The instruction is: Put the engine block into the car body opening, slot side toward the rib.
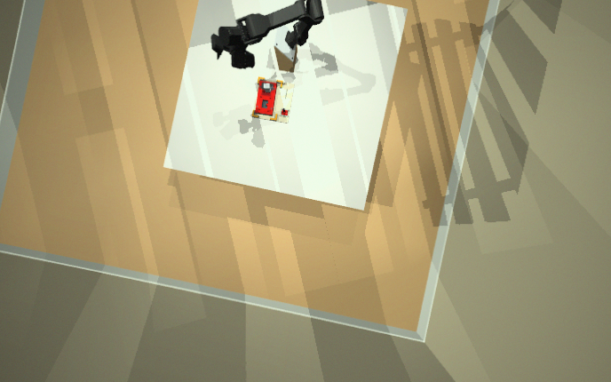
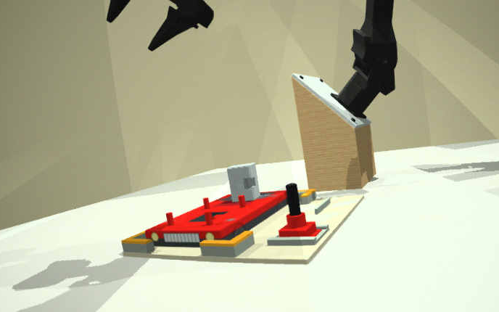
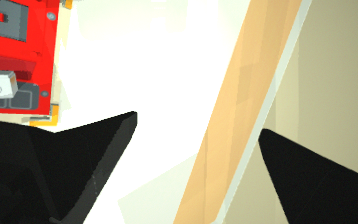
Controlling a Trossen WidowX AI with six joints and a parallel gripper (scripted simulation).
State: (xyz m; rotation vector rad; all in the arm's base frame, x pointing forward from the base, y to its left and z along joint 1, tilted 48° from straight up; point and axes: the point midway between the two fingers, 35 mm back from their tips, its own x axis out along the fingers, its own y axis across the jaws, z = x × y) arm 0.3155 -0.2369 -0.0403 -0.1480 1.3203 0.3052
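Now: gripper tip 5 cm past the grey engine block, 14 cm to the right of it and 25 cm above it.
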